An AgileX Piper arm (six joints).
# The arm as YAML. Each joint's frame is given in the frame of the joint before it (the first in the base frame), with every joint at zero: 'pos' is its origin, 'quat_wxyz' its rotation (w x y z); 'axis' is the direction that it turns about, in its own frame. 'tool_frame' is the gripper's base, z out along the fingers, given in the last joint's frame.
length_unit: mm
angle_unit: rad
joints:
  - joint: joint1
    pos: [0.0, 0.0, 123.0]
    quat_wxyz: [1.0, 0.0, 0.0, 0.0]
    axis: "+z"
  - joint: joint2
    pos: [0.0, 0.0, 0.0]
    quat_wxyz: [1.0, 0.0, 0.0, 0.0]
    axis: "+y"
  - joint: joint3
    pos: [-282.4, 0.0, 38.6]
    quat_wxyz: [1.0, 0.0, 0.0, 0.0]
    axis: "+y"
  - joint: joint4
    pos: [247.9, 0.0, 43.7]
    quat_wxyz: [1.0, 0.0, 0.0, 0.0]
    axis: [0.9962, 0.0, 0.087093]
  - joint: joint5
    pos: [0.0, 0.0, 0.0]
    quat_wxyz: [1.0, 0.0, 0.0, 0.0]
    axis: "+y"
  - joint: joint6
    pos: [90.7, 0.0, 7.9]
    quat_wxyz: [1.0, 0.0, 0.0, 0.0]
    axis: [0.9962, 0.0, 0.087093]
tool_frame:
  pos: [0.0, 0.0, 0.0]
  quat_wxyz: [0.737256, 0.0, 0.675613, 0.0]
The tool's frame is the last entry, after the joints.
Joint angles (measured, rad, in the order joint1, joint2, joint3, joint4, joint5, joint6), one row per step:
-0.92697 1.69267 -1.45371 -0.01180 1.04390 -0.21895
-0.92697 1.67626 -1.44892 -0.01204 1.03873 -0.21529
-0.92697 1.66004 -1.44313 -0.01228 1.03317 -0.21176
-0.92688 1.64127 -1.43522 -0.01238 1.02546 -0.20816
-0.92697 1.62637 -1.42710 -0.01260 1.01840 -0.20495
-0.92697 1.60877 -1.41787 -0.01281 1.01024 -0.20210
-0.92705 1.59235 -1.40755 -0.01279 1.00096 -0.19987
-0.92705 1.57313 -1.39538 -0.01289 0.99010 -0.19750
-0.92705 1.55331 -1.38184 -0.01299 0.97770 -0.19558
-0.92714 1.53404 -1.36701 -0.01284 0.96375 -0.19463
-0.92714 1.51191 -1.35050 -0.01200 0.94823 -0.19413
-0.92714 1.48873 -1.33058 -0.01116 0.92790 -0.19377
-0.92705 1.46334 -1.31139 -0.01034 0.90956 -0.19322
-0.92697 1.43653 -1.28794 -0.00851 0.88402 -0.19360
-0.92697 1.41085 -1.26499 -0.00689 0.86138 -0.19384
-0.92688 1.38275 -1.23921 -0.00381 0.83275 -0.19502
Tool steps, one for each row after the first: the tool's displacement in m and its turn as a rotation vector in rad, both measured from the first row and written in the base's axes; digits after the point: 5 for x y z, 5 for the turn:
-0.00178 0.00234 0.00465 -0.01277 -0.01101 -0.00330
-0.00361 0.00476 0.00890 -0.02490 -0.02155 -0.00645
-0.00574 0.00764 0.01347 -0.03896 -0.03382 -0.00955
-0.00756 0.00999 0.01654 -0.04937 -0.04306 -0.01244
-0.00969 0.01281 0.02021 -0.06198 -0.05385 -0.01488
-0.01171 0.01547 0.02314 -0.07366 -0.06394 -0.01683
-0.01409 0.01864 0.02648 -0.08736 -0.07556 -0.01877
-0.01655 0.02193 0.02960 -0.10176 -0.08752 -0.02026
-0.01897 0.02513 0.03214 -0.11601 -0.09918 -0.02097
-0.02170 0.02889 0.03509 -0.13213 -0.11290 -0.02126
-0.02451 0.03276 0.03748 -0.15022 -0.12808 -0.02136
-0.02767 0.03714 0.04057 -0.16902 -0.14391 -0.02156
-0.03084 0.04164 0.04304 -0.19092 -0.16283 -0.02103
-0.03403 0.04610 0.04502 -0.21012 -0.17948 -0.02076
-0.03732 0.05089 0.04704 -0.23316 -0.20028 -0.01984

